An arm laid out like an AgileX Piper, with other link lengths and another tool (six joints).
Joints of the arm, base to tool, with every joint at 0 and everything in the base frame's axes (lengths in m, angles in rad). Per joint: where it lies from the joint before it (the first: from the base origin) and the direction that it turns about. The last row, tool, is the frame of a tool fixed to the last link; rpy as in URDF.
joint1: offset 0 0 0.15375 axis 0 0 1
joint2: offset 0 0 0 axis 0 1 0
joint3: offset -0.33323 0 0.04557 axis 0 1 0
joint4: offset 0.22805 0 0.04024 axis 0.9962 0 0.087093
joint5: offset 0 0 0 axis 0 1 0
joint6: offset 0.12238 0 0.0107 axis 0.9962 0 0.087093
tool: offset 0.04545 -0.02 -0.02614 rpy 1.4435 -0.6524 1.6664
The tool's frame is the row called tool.
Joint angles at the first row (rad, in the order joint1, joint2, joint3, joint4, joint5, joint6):
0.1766, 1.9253, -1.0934, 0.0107, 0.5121, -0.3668
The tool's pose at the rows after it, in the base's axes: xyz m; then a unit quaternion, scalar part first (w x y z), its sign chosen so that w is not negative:
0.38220, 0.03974, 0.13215, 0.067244, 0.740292, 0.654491, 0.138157
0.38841, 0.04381, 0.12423, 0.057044, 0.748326, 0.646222, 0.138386
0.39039, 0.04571, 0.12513, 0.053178, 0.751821, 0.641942, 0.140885
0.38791, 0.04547, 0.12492, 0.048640, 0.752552, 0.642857, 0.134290
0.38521, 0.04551, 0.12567, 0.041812, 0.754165, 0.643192, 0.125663
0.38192, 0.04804, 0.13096, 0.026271, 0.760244, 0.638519, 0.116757
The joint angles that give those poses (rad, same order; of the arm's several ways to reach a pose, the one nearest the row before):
0.1766, 1.9773, -1.1272, 0.0144, 0.5075, -0.3668
0.1766, 2.0118, -1.1567, 0.0433, 0.5131, -0.3668
0.1766, 2.0154, -1.1705, 0.0576, 0.5231, -0.3668
0.1766, 2.0154, -1.1717, 0.0584, 0.5405, -0.3677
0.1766, 2.0155, -1.1789, 0.0611, 0.5697, -0.3677
0.1766, 2.0108, -1.2034, 0.0835, 0.6307, -0.3677

